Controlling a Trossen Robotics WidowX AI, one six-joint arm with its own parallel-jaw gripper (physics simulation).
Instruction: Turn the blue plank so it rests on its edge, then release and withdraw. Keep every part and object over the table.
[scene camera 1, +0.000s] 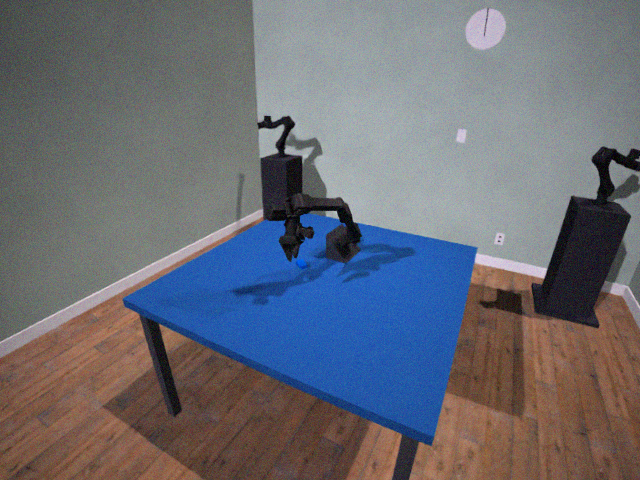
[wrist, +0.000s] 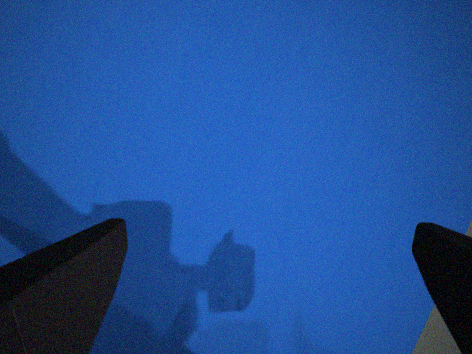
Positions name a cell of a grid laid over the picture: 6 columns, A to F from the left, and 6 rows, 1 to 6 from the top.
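My gripper (scene camera 1: C4) is there in scene camera 1, and the wrist view shows my gripper too (wrist: D4).
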